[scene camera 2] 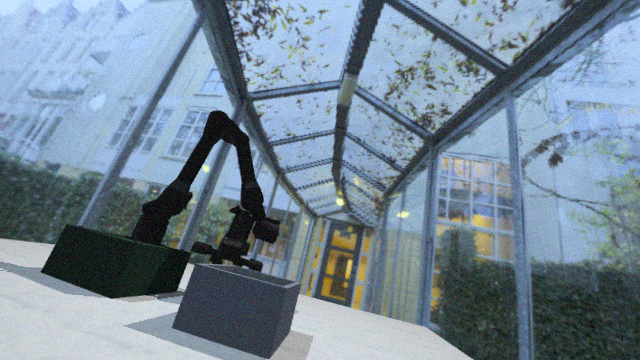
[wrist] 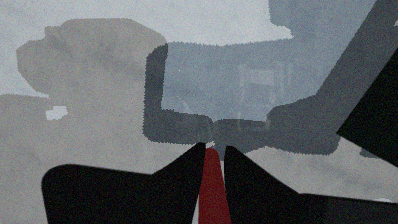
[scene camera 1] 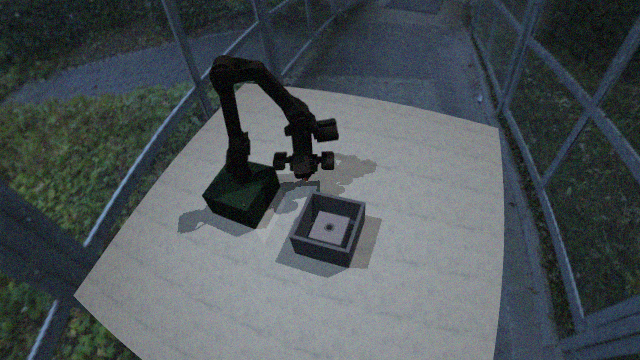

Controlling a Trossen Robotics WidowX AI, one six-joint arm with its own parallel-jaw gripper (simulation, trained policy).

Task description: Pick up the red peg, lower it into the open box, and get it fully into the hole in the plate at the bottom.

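Scene camera 1 gives me a plate [328, 228]. Scene camera 2 does not show the plate, which is hidden there by a grey box. As for the wrist view, the plate is out of frame there.
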